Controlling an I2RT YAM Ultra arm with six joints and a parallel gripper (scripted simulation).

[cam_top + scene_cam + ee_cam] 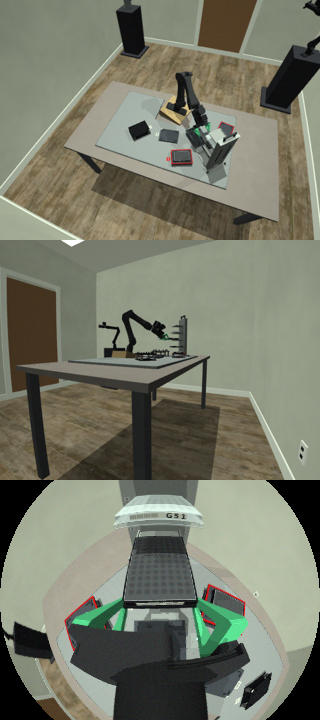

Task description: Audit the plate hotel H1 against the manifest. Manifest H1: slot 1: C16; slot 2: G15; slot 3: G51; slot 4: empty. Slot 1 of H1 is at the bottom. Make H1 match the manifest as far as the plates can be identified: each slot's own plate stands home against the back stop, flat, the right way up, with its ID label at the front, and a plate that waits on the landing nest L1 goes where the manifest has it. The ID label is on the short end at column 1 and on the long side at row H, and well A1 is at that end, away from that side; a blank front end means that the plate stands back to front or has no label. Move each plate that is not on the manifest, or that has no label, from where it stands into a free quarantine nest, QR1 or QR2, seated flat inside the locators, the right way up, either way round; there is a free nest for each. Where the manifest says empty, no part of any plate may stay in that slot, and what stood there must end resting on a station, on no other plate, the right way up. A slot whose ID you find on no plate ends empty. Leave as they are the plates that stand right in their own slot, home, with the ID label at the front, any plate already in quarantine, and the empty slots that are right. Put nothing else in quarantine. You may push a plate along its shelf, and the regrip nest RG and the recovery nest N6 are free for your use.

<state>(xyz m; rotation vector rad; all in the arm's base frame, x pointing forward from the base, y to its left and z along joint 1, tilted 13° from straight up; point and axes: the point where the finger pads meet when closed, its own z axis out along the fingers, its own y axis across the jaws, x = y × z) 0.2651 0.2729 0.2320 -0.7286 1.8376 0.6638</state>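
The pale plate labelled G51 lies 8 cm to the left of my hand, 8 cm ahead of it and 8 cm above it.
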